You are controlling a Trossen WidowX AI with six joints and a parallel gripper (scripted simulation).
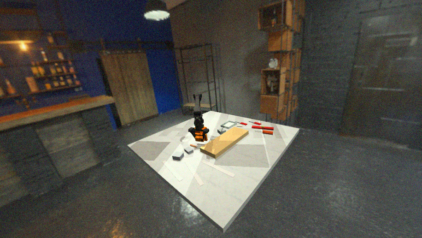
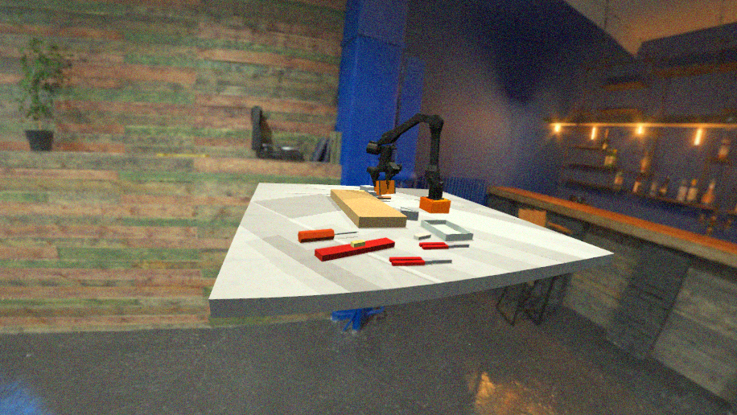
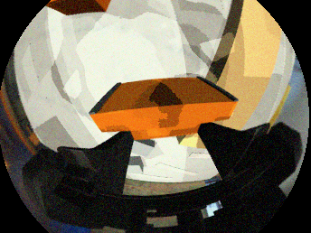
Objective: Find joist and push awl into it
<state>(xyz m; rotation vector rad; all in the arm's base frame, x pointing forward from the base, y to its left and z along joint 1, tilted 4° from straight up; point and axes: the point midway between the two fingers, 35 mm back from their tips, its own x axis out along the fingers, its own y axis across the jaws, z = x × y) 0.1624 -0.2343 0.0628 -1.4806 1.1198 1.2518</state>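
My gripper tip is 10 mm to the right of the orange stud finder and 10 mm short of it. Round my gripper tip: grey tray 530 mm to the left, 60 mm below, 50 mm ahead; awl 70 mm below, 40 mm to the right, 20 mm behind; red level 580 mm to the left, 440 mm ahead, 60 mm below.
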